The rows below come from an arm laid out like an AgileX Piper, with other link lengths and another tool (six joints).
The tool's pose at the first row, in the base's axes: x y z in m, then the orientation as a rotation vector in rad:
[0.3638, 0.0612, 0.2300, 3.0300, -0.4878, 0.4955]
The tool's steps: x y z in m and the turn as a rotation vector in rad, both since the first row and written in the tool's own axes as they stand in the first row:
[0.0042, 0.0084, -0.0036, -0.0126, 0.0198, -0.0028]
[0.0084, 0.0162, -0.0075, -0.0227, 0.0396, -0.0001]
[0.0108, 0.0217, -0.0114, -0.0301, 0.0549, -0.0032]
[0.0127, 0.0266, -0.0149, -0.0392, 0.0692, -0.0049]
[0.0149, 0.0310, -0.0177, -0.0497, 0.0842, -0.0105]
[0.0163, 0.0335, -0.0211, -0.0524, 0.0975, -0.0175]
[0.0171, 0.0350, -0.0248, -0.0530, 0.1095, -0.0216]
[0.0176, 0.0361, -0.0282, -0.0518, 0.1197, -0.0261]
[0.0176, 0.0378, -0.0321, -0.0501, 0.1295, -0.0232]
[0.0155, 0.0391, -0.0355, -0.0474, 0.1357, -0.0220]
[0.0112, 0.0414, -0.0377, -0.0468, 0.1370, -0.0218]
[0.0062, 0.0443, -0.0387, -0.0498, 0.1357, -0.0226]
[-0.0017, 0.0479, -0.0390, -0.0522, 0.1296, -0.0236]
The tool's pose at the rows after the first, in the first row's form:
[0.3639, 0.0523, 0.2346, 3.0103, -0.4837, 0.5197]
[0.3640, 0.0439, 0.2395, 2.9923, -0.4878, 0.5450]
[0.3633, 0.0383, 0.2438, 2.9791, -0.4830, 0.5642]
[0.3624, 0.0333, 0.2477, 2.9645, -0.4805, 0.5812]
[0.3622, 0.0287, 0.2509, 2.9486, -0.4721, 0.5982]
[0.3616, 0.0262, 0.2546, 2.9407, -0.4611, 0.6159]
[0.3607, 0.0248, 0.2583, 2.9350, -0.4543, 0.6326]
[0.3598, 0.0239, 0.2617, 2.9317, -0.4468, 0.6475]
[0.3581, 0.0226, 0.2653, 2.9284, -0.4504, 0.6625]
[0.3547, 0.0223, 0.2679, 2.9279, -0.4515, 0.6726]
[0.3495, 0.0216, 0.2686, 2.9278, -0.4517, 0.6748]
[0.3438, 0.0204, 0.2679, 2.9257, -0.4509, 0.6715]
[0.3355, 0.0194, 0.2656, 2.9265, -0.4500, 0.6617]

